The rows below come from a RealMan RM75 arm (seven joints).
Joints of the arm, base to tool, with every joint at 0 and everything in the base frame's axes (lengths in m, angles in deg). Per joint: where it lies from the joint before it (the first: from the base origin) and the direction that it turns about. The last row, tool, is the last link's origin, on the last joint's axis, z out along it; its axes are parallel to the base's.
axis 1: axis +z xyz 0 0 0.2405
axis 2: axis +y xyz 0 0 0
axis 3: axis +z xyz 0 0 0.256
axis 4: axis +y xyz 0 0 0
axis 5: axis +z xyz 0 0 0.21
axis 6: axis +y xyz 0 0 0
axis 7: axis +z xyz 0 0 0.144
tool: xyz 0 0 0
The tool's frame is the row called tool.
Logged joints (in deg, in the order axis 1, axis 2, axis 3, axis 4, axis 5, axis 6, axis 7), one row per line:
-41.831, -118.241, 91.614, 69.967, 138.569, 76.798, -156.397
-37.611, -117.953, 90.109, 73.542, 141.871, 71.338, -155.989
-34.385, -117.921, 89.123, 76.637, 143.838, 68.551, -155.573
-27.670, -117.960, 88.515, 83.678, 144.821, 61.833, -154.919
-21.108, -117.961, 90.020, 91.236, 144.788, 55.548, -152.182
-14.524, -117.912, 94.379, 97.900, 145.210, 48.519, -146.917
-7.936, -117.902, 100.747, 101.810, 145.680, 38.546, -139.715
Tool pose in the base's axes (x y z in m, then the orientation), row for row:
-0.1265, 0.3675, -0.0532, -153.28, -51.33, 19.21
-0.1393, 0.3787, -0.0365, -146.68, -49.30, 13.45
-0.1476, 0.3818, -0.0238, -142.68, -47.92, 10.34
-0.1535, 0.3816, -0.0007, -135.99, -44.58, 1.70
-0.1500, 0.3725, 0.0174, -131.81, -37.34, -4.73
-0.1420, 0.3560, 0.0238, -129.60, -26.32, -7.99
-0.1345, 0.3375, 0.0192, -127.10, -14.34, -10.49
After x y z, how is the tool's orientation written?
As a rotation vector, in degrees.
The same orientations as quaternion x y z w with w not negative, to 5 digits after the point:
-0.93101, -0.31177, 0.11668, 0.14968
-0.92253, -0.31007, 0.08459, 0.21365
-0.91533, -0.30742, 0.06633, 0.25150
-0.90139, -0.29549, 0.01127, 0.31631
-0.89490, -0.25351, -0.03211, 0.36586
-0.89532, -0.18183, -0.05520, 0.40285
-0.89141, -0.10057, -0.07357, 0.43574

